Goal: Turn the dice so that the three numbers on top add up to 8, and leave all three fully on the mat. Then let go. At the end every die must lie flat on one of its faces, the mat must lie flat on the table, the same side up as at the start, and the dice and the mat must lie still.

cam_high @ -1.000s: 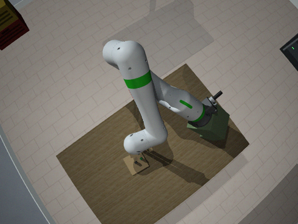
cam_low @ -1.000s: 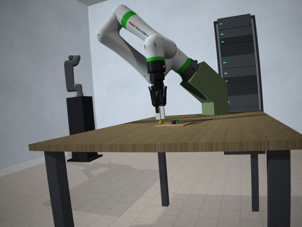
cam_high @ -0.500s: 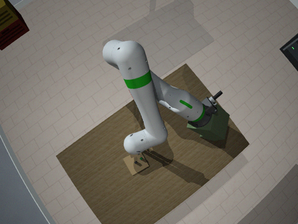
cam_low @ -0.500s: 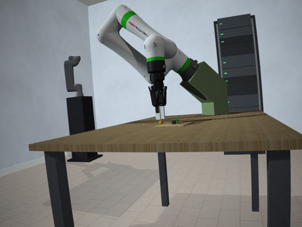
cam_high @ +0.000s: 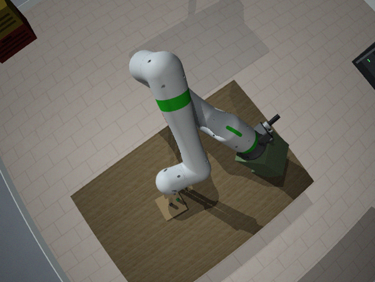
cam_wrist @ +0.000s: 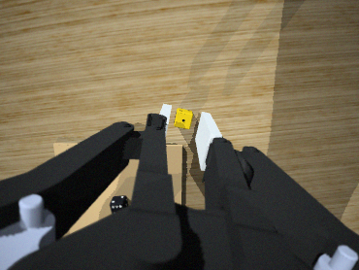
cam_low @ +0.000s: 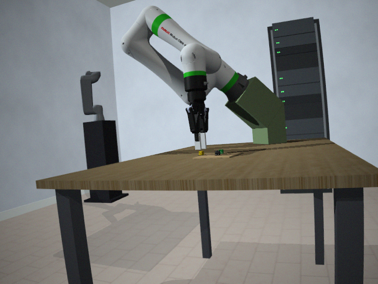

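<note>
My hand is 50 mm above the yellow die. Also, from my hand: tan mat 90 mm ahead, 90 mm to the left, 50 mm below; then black die 90 mm ahead, 90 mm to the left, 40 mm below; then green die 40 mm ahead, 90 mm to the left, 40 mm below.
</note>
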